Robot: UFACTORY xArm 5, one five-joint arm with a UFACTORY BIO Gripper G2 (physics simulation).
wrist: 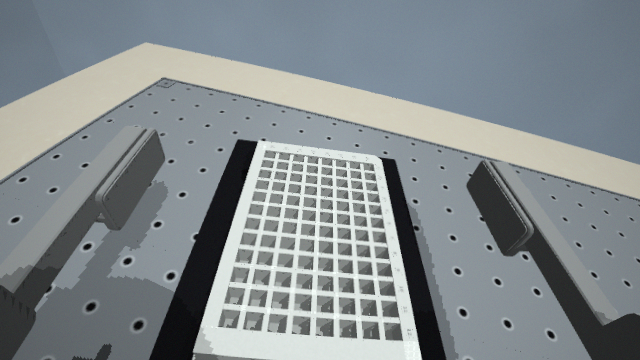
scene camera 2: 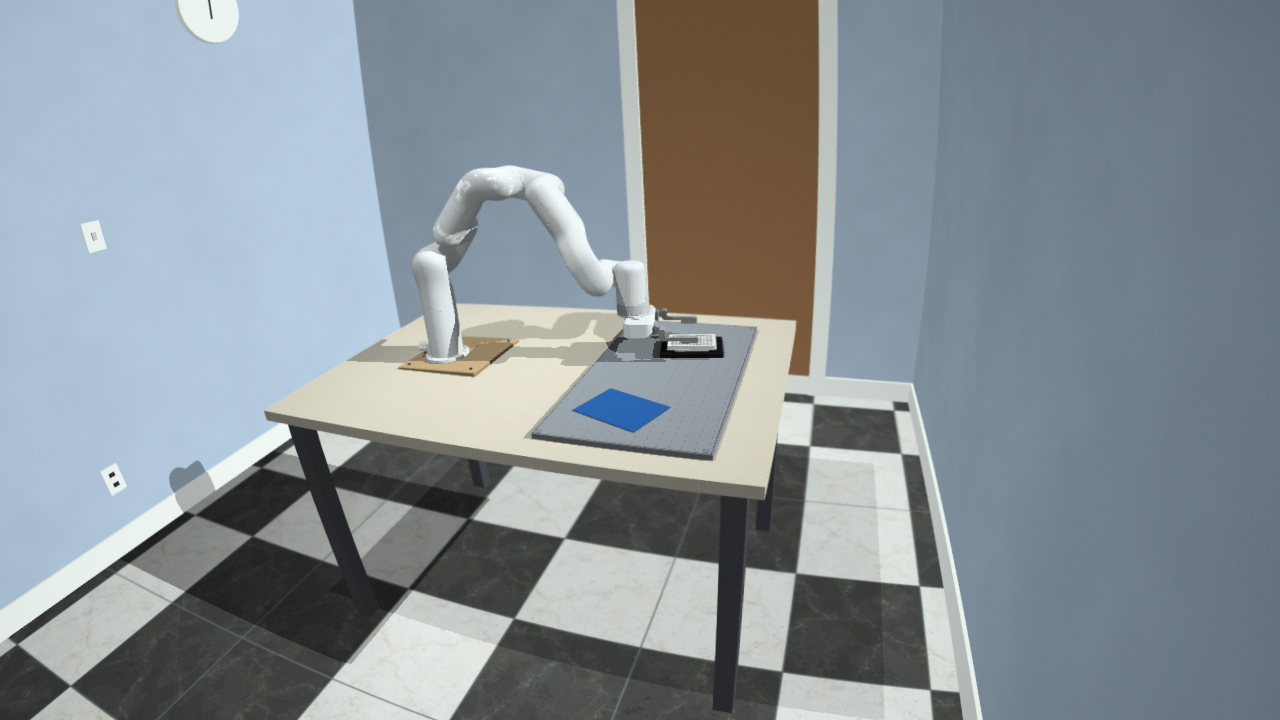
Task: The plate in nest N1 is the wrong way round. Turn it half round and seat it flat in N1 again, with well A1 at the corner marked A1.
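Observation:
The white well plate (scene camera 2: 707,340) (wrist: 315,240) lies on the black nest (scene camera 2: 693,352) (wrist: 215,220), its long sides running away from the wrist camera. In the wrist view small letters run along its far edge and numbers down its right edge, with 12 near the near right corner. The nest's A1 label does not show there. My gripper (scene camera 2: 694,329) (wrist: 316,194) is open and empty. Its fingers are to the left and right of the plate, with a gap on both sides. The plate's near end is cut off by the wrist view's lower edge.
The nest is on a grey perforated board (scene camera 2: 707,394) (wrist: 190,170) on the wooden table (scene camera 2: 358,394) (wrist: 100,80). A blue square (scene camera 2: 621,410) lies at the board's front part. The arm's base is on a brown board (scene camera 2: 487,356) at the left. The table's far edges show beyond the plate.

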